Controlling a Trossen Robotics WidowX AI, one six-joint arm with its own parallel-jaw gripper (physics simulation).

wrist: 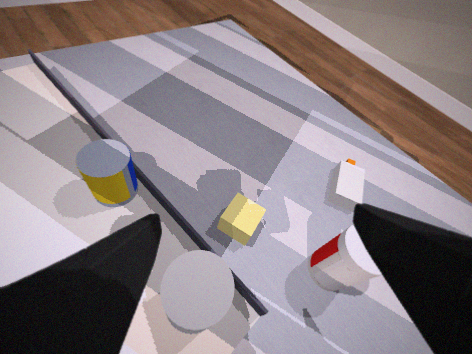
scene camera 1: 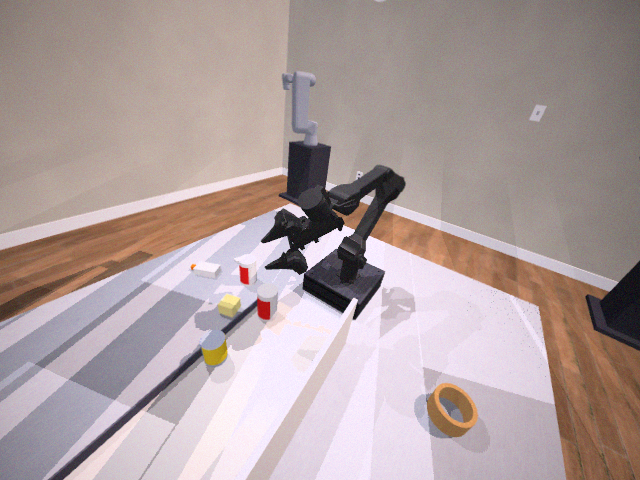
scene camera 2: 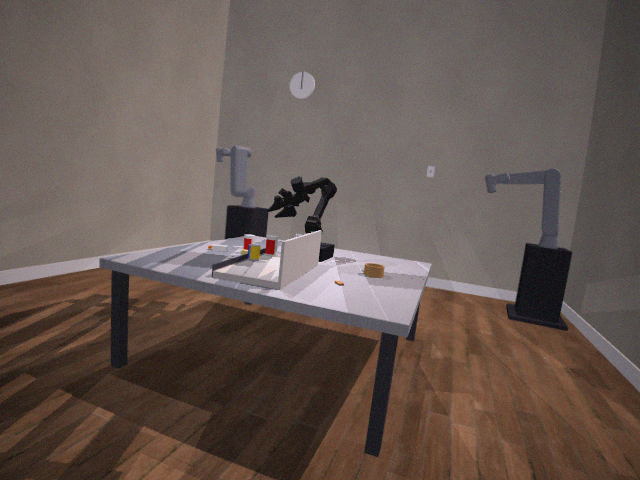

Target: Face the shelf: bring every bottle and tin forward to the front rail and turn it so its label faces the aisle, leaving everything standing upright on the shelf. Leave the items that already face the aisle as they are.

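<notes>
My gripper is open and empty, raised above the bottles. A white bottle stands upright on the shelf near the rail's end; its red label shows in both scene views but is hidden in the wrist view. A yellow tin stands upright close to the dark front rail; its blue patch faces the rail side. Another red-labelled white bottle stands off the shelf, partly behind the right finger in the wrist view.
A yellow block lies outside the rail. A white box with an orange tip lies farther out. The shelf's upright back panel stands opposite the rail. An orange ring lies behind it.
</notes>
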